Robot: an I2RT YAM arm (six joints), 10 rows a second.
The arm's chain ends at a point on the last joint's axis. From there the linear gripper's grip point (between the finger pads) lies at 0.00 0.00 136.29 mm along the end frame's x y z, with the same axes.
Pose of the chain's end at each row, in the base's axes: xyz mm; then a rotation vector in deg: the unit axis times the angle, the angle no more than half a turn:
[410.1 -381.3 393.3 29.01 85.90 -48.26]
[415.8 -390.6 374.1 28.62 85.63 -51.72]
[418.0 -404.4 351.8 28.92 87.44 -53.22]
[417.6 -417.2 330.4 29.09 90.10 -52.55]
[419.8 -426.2 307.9 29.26 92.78 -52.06]
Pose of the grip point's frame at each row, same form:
[499.2 -484.2 400.0 29.01 85.90 -48.26]
[501.4 -496.3 382.9 28.62 85.63 -51.72]
[501.7 -511.8 357.1 28.92 87.44 -53.22]
[501.9 -524.3 329.8 29.09 90.10 -52.55]
[504.3 -533.0 301.4 29.26 92.78 -52.06]

